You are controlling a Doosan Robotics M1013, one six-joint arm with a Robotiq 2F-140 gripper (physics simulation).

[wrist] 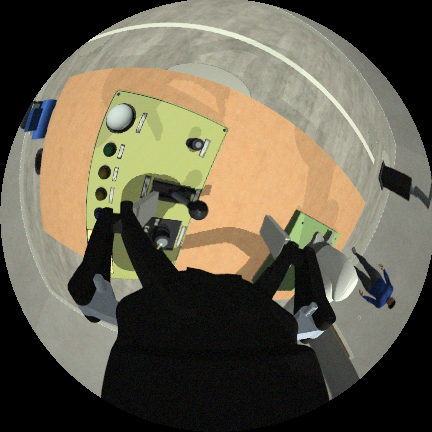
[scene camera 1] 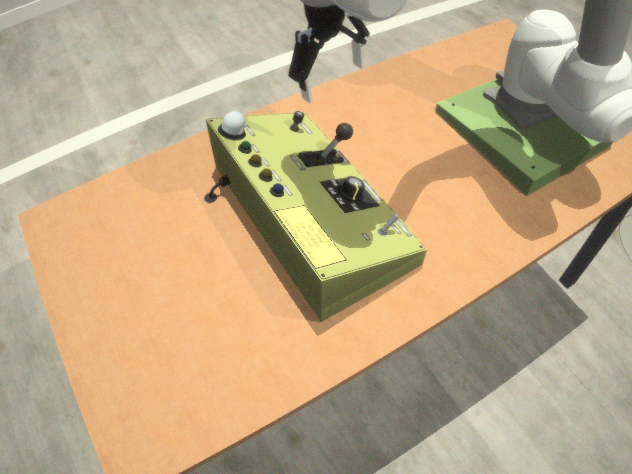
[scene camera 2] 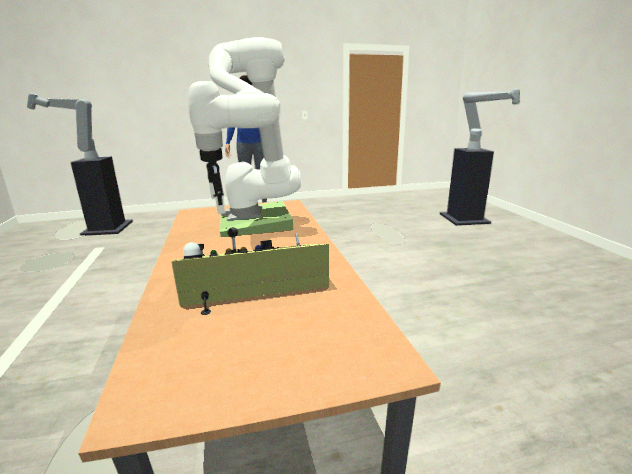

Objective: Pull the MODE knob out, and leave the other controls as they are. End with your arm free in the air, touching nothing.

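Observation:
The green control box sits on the table. A round black knob with a yellow pointer line stands on a black plate marked with positions. A small black knob stands near the box's far corner. The control name labels are too small to read, so I cannot tell which knob is MODE. My gripper is open and empty in the air above the box's lever side, touching nothing. In the wrist view, its left finger partly covers the box near the pointer knob.
A ball-topped lever rises between the knobs. A metal toggle, a white dome and several small coloured round controls are on the box. The arm's green base stands on the table.

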